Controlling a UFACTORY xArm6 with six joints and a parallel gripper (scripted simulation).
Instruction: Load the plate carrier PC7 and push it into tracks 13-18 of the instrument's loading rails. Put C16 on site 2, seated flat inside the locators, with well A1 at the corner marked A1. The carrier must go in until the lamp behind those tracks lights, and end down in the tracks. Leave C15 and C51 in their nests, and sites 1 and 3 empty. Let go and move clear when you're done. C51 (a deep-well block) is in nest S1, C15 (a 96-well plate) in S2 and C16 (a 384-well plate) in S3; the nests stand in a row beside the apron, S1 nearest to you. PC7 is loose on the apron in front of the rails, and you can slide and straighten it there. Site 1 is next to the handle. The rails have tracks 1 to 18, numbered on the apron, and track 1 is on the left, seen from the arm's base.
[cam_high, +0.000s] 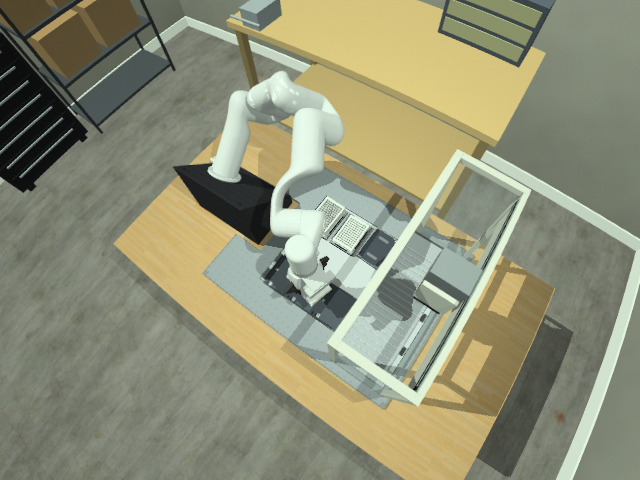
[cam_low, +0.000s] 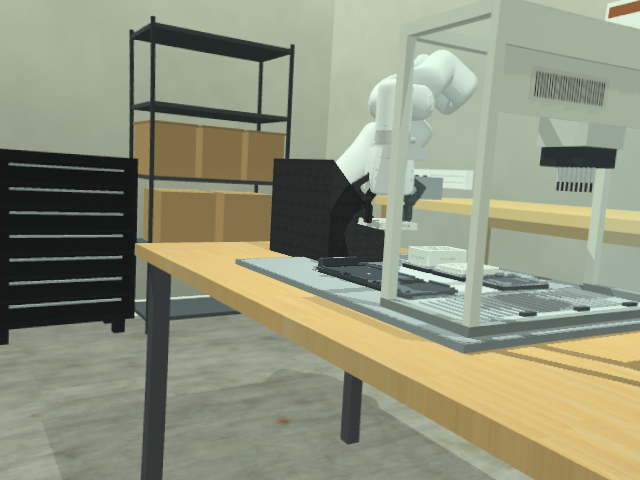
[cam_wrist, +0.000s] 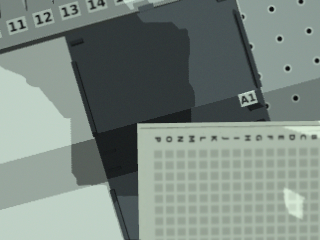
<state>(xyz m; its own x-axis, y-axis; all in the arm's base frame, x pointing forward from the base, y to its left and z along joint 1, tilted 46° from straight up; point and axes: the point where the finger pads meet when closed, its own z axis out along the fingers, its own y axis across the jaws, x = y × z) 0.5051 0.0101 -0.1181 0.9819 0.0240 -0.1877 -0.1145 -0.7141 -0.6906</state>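
Right now my hand is 120 mm above the carrier PC7 and 10 mm past it. Round my hand: nest S3: 290 mm to the left, 130 mm below, 70 mm ahead; post: 210 mm ahead, 110 mm to the right, 110 mm above.
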